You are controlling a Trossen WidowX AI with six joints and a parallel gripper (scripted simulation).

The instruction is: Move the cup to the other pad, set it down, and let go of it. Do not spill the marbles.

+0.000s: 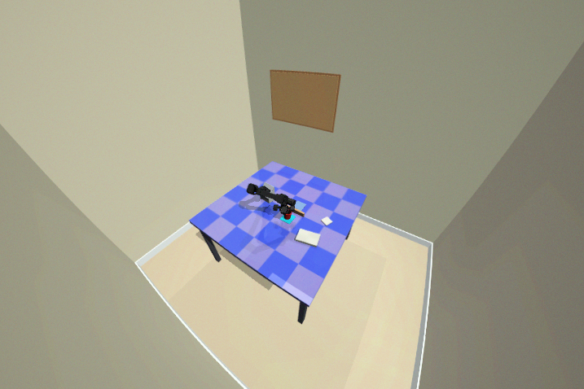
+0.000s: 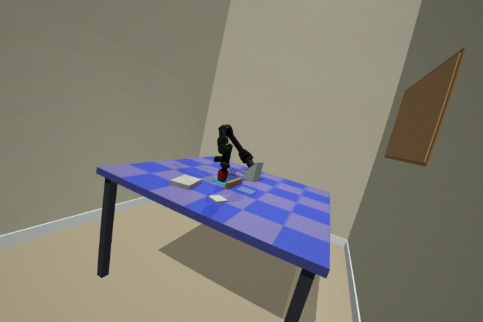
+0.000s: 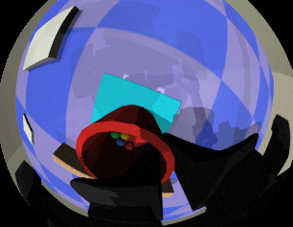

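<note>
The red cup is 20 mm to the left of my gripper tip and 20 mm ahead of it. Round my gripper tip: pale blue pad (220 mm to the left, 50 mm below); wooden bar (120 mm to the left, 30 mm below, 10 mm ahead); turquoise pad (50 mm below, 30 mm ahead, 20 mm to the left).
</note>
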